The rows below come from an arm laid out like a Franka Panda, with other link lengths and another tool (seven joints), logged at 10 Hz.
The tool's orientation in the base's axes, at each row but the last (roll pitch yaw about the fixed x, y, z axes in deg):
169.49 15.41 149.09
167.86 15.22 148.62
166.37 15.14 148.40
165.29 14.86 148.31
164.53 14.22 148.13
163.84 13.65 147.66
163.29 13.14 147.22
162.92 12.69 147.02
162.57 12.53 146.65
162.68 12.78 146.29
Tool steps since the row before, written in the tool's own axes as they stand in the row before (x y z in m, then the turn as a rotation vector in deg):
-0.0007 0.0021 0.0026 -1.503 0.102 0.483
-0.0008 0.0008 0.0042 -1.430 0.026 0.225
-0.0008 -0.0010 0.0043 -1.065 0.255 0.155
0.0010 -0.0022 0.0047 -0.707 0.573 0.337
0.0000 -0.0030 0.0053 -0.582 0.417 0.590
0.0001 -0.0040 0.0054 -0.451 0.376 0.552
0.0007 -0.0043 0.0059 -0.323 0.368 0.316
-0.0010 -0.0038 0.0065 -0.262 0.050 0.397
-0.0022 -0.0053 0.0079 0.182 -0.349 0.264
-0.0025 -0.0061 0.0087 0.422 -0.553 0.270
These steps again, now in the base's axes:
0.0024 0.0015 -0.0019 1.444 -0.645 -0.041
0.0024 0.0005 -0.0036 1.264 -0.686 0.168
0.0017 -0.0010 -0.0041 1.045 -0.309 0.191
-0.0002 -0.0010 -0.0052 0.957 0.161 0.007
0.0005 -0.0020 -0.0057 0.870 0.118 -0.300
-0.0001 -0.0027 -0.0061 0.731 0.147 -0.307
-0.0006 -0.0025 -0.0069 0.542 0.178 -0.118
0.0012 -0.0029 -0.0069 0.371 -0.045 -0.298
0.0020 -0.0045 -0.0084 -0.223 -0.157 -0.387
0.0021 -0.0053 -0.0093 -0.513 -0.196 -0.505

